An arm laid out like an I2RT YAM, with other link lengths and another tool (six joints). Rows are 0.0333 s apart.
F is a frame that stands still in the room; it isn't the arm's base.
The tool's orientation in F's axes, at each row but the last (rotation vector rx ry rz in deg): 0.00 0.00 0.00; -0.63 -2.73 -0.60; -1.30 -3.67 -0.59; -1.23 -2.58 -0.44; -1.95 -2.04 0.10; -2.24 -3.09 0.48; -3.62 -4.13 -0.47; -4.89 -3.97 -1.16; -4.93 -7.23 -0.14; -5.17 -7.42 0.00; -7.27 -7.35 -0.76; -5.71 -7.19 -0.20; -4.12 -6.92 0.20
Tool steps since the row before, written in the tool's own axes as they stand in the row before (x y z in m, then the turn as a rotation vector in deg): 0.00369 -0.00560 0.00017 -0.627 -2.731 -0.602; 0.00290 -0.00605 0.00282 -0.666 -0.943 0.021; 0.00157 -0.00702 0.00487 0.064 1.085 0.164; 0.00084 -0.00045 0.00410 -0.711 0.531 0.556; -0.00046 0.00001 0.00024 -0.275 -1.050 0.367; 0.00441 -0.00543 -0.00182 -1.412 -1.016 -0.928; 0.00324 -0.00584 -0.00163 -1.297 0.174 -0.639; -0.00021 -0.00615 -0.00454 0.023 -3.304 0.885; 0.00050 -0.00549 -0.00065 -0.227 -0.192 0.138; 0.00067 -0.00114 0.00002 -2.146 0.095 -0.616; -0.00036 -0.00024 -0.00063 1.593 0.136 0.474; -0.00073 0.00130 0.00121 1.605 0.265 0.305; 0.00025 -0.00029 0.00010 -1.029 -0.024 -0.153
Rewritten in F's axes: 0.00369 -0.00560 0.00017 -0.627 -2.731 -0.602; 0.00270 -0.00605 0.00302 -0.676 -0.936 -0.001; 0.00118 -0.00692 0.00512 0.065 1.088 0.143; 0.00065 -0.00037 0.00414 -0.731 0.548 0.512; -0.00047 0.00002 0.00022 -0.287 -1.038 0.393; 0.00454 -0.00545 -0.00137 -1.352 -1.065 -0.962; 0.00329 -0.00595 -0.00102 -1.246 0.141 -0.741; -0.00004 -0.00651 -0.00401 -0.114 -3.216 1.160; 0.00053 -0.00552 -0.00011 -0.244 -0.180 0.124; 0.00066 -0.00113 0.00021 -2.048 0.027 -0.894; -0.00028 -0.00032 -0.00064 1.523 0.187 0.654; -0.00086 0.00141 0.00097 1.557 0.298 0.476; 0.00024 -0.00028 0.00015 -1.003 -0.043 -0.274
